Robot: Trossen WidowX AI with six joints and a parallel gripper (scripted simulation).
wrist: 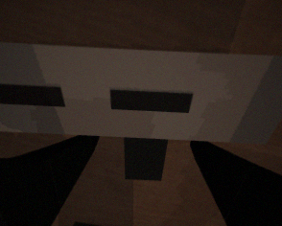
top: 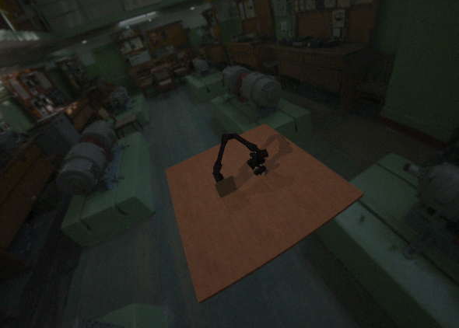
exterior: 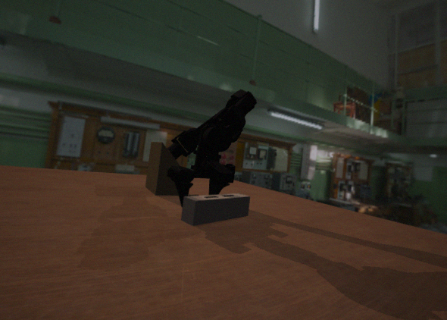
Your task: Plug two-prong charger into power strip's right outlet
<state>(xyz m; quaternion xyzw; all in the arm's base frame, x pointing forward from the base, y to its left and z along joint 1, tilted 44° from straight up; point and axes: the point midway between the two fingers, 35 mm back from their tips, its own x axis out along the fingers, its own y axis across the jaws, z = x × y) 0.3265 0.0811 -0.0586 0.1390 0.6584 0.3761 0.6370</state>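
Now: gripper tip 20 mm short of the two-prong charger, 10 mm to the right of it and 10 mm below it.
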